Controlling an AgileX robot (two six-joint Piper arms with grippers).
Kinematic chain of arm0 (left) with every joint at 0, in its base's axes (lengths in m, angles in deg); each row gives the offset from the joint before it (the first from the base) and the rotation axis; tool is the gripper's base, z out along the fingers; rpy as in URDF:
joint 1: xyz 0 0 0.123 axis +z
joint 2: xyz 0 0 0 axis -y
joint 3: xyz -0.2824 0 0.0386 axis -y
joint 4: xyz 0.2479 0 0.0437 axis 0.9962 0 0.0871
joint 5: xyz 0 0 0 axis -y
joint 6: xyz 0.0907 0 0.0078 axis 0.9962 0 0.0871
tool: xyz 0 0 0 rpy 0 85 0
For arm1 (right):
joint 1: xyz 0 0 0.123 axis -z
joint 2: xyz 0 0 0 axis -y
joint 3: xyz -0.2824 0 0.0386 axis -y
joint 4: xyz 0.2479 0 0.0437 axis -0.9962 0 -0.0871
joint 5: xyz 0 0 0 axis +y
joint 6: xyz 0.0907 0 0.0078 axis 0.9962 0 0.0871
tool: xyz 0 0 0 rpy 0 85 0
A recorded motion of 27 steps. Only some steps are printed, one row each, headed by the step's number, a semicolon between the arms.
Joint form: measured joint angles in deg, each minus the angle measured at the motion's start. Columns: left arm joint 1, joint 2, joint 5, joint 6, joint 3, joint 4; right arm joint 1, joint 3, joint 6, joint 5, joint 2, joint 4.
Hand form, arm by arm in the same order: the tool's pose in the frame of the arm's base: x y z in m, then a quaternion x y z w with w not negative. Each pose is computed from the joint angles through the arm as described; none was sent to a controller.
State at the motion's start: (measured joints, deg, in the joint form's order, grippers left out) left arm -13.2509 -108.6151 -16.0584 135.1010 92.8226 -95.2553; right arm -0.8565 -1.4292 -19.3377 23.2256 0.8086 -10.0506
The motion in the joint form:
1: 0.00 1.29 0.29 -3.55 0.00 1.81; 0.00 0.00 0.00 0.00 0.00 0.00
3: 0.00 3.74 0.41 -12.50 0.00 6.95; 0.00 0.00 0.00 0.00 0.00 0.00
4: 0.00 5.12 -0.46 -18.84 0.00 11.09; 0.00 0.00 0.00 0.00 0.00 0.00
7: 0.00 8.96 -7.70 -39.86 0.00 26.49; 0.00 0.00 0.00 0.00 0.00 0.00
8: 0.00 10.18 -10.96 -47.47 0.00 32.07; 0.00 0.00 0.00 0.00 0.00 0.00
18: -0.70 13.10 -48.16 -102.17 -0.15 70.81; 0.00 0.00 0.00 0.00 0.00 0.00
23: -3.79 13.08 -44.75 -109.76 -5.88 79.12; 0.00 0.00 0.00 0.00 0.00 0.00
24: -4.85 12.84 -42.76 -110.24 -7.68 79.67; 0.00 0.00 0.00 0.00 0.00 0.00
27: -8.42 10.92 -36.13 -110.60 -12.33 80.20; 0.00 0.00 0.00 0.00 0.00 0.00
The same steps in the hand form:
1: 0.4406 -0.1293 0.3483 0.40503 0.63823 0.03701 0.65364; 0.0514 0.0071 0.1696 -0.09737 0.80562 -0.01911 0.58407
3: 0.4306 -0.1268 0.3655 0.38278 0.64541 0.01901 0.66073; 0.0514 0.0071 0.1696 -0.09737 0.80562 -0.01911 0.58407
4: 0.4240 -0.1264 0.3744 0.37506 0.64892 0.00247 0.66199; 0.0514 0.0071 0.1696 -0.09737 0.80562 -0.01911 0.58407
7: 0.4005 -0.1296 0.3928 0.38201 0.66455 -0.06470 0.63895; 0.0514 0.0071 0.1696 -0.09737 0.80562 -0.01911 0.58407
8: 0.3920 -0.1303 0.3964 0.38601 0.67691 -0.08812 0.62050; 0.0514 0.0071 0.1696 -0.09737 0.80562 -0.01911 0.58407
18: 0.3388 -0.1192 0.3586 0.33752 0.88739 -0.16550 0.26687; 0.0514 0.0071 0.1696 -0.09737 0.80562 -0.01911 0.58407
23: 0.3346 -0.1257 0.3275 0.31207 0.91453 -0.11842 0.22852; 0.0514 0.0071 0.1696 -0.09737 0.80562 -0.01911 0.58407
24: 0.3337 -0.1311 0.3180 0.31399 0.91480 -0.11552 0.22628; 0.0514 0.0071 0.1696 -0.09737 0.80562 -0.01911 0.58407
27: 0.3328 -0.1524 0.2864 0.32812 0.91103 -0.11327 0.22258; 0.0514 0.0071 0.1696 -0.09737 0.80562 -0.01911 0.58407

